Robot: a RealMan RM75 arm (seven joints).
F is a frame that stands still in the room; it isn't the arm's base.
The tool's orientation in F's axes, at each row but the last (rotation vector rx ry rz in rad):
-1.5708 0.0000 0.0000
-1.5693 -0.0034 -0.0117
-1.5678 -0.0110 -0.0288
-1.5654 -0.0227 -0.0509
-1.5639 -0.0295 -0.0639
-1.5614 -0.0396 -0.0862
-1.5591 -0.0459 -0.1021
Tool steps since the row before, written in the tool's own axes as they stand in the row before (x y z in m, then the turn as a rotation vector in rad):
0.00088 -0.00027 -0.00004 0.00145 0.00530 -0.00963
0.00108 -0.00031 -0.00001 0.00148 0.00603 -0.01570
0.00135 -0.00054 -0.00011 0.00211 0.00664 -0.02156
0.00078 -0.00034 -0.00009 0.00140 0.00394 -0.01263
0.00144 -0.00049 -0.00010 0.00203 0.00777 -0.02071
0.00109 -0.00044 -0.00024 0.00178 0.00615 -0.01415
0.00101 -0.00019 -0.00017 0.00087 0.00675 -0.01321
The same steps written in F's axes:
0.00088 -0.00004 0.00027 0.00145 -0.00963 -0.00530
0.00108 -0.00002 0.00032 0.00146 -0.01570 -0.00604
0.00133 -0.00013 0.00057 0.00203 -0.02156 -0.00665
0.00076 -0.00011 0.00038 0.00136 -0.01263 -0.00394
0.00141 -0.00013 0.00057 0.00204 -0.02071 -0.00778
0.00104 -0.00028 0.00052 0.00185 -0.01415 -0.00612
0.00098 -0.00021 0.00028 0.00104 -0.01317 -0.00680

